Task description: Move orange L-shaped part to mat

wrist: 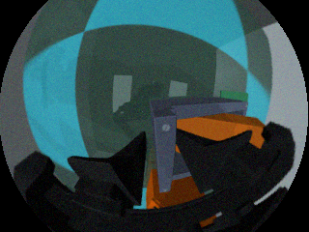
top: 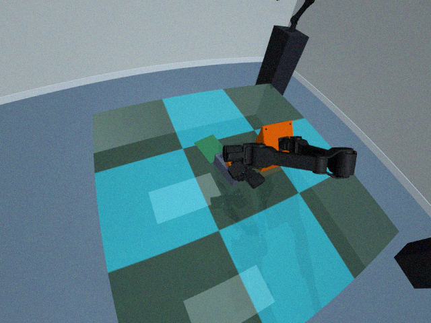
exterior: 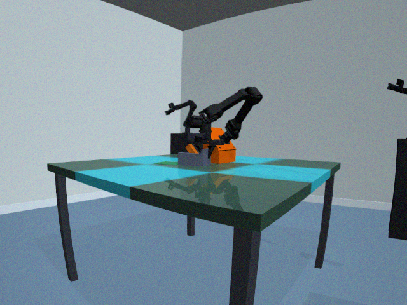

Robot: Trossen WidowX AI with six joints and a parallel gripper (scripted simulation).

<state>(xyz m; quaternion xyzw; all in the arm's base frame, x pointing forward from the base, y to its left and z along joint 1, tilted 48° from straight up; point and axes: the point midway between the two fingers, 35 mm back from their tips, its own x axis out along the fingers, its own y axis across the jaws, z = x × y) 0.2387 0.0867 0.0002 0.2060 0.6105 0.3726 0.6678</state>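
The orange L-shaped part lies 50 mm to the right of my gripper tip, 10 mm ahead of it and 10 mm above it. Round my gripper tip: green mat: 220 mm to the right, 50 mm below, 50 mm ahead.
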